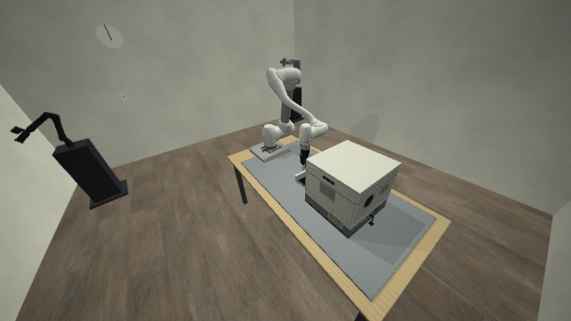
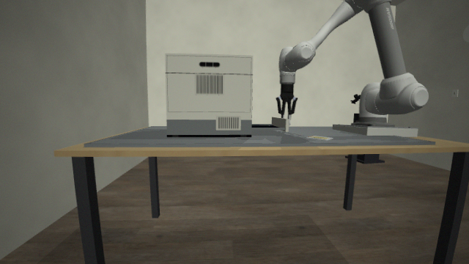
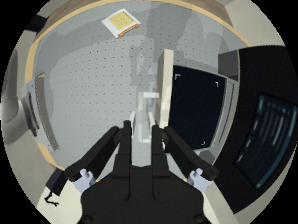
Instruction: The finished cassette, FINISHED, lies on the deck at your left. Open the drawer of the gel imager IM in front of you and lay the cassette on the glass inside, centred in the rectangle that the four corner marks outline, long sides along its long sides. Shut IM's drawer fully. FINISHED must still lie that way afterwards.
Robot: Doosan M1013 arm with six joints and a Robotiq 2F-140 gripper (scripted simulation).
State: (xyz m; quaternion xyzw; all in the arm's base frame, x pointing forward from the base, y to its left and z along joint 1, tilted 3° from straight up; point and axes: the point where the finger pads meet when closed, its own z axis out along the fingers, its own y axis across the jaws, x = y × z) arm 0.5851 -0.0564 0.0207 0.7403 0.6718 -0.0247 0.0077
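My gripper is now 4 cm past the cassette FINISHED, 27 cm to the right of it and 7 cm above it.
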